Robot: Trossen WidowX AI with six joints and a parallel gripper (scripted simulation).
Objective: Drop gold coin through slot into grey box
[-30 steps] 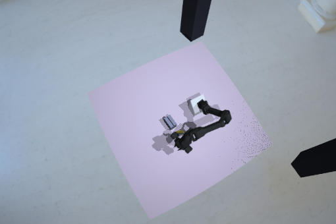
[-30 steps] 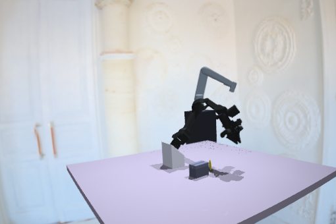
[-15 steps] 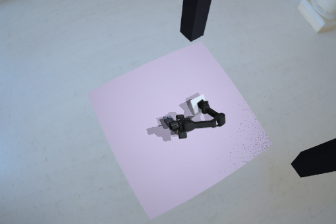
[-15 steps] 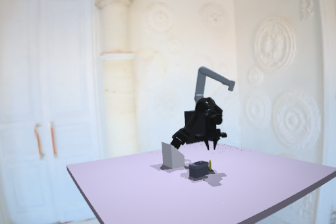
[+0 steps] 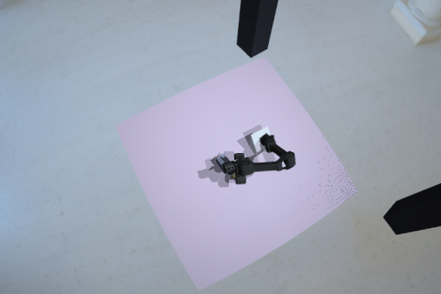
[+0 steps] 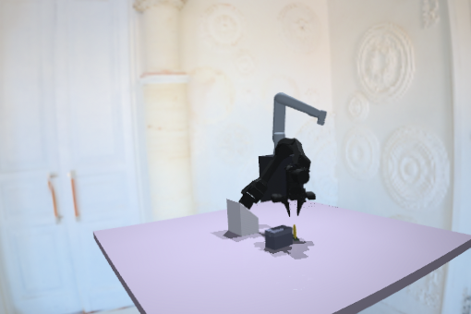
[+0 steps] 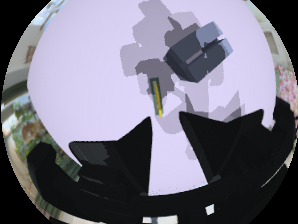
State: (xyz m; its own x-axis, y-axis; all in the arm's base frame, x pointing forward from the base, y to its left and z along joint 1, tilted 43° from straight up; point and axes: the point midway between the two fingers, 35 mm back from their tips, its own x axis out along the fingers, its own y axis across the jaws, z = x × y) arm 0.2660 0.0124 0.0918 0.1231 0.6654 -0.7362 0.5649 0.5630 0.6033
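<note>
Now: the coin 70 mm below my gripper tip.
</note>
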